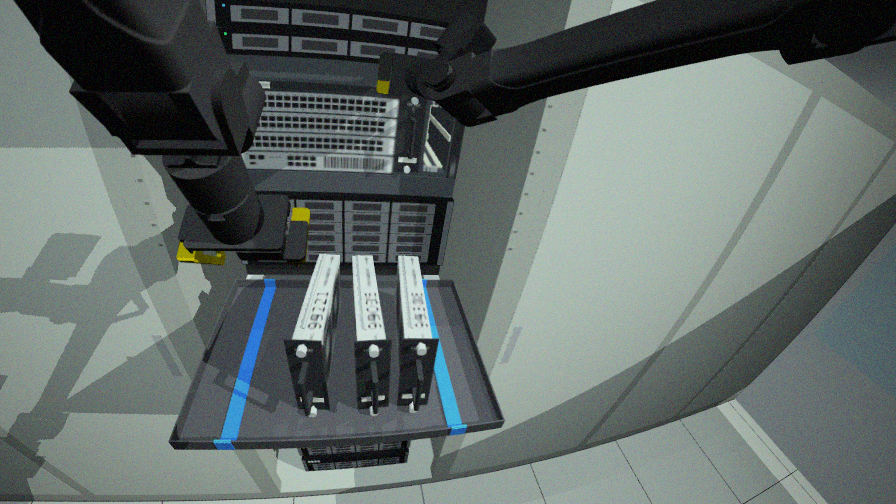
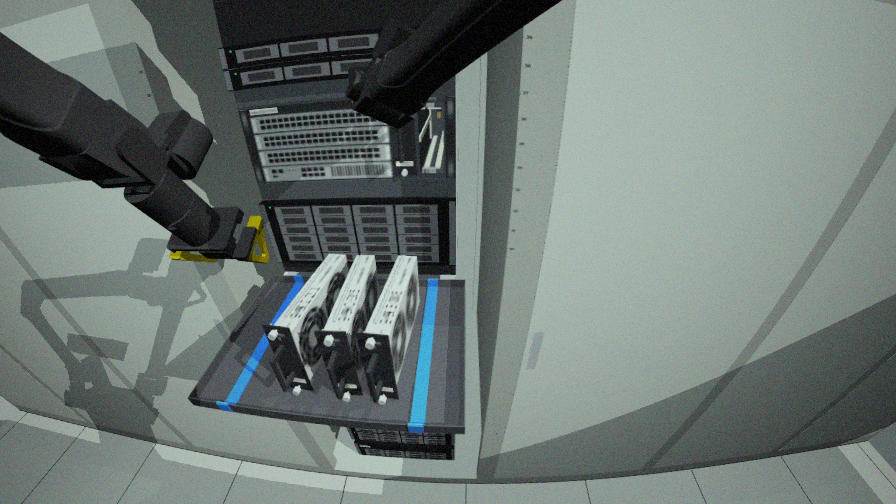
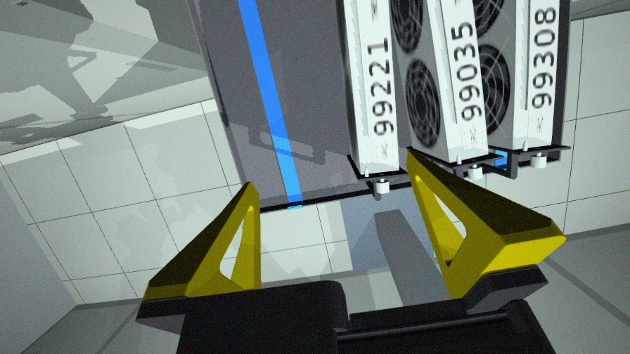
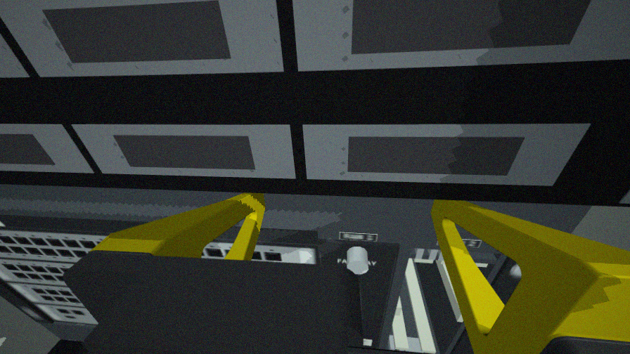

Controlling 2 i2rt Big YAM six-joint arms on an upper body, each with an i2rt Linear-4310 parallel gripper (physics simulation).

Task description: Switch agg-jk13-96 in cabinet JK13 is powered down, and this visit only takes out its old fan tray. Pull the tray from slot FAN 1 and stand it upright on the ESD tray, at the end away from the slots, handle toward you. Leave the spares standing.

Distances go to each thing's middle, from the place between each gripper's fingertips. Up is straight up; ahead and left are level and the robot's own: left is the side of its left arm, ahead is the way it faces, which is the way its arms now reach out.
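My right hand, measured from the grey shelf (image 1: 271,412), is 24 cm past it, 12 cm to the right of it and 47 cm above it. As for my left hand, it's 260 mm above the grey shelf, 100 mm to the left of it and 70 mm short of it. Going by its middle, the grey shelf is nearer to my left hand than to my right hand.
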